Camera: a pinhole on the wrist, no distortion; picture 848 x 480 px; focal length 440.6 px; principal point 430.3 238.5 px. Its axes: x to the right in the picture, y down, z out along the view. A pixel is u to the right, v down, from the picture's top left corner.
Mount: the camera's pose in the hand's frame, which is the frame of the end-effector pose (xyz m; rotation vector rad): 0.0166 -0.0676 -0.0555 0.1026 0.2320 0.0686
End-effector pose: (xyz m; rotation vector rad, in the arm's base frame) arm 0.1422 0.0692 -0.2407 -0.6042 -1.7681 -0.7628
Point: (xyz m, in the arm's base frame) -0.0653 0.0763 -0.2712
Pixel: 357 106
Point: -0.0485 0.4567 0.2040
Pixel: outside the picture
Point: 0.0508 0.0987 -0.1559
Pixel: 659 396
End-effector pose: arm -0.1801 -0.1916 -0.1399 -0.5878 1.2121 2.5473
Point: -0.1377 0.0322 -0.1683
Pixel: 251 59
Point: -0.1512 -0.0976 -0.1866
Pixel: 244 132
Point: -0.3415 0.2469 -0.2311
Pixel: 516 69
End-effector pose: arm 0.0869 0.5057 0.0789 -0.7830 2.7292 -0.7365
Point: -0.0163 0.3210 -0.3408
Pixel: 527 457
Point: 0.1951 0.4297 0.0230
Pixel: 138 283
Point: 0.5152 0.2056 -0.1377
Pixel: 119 84
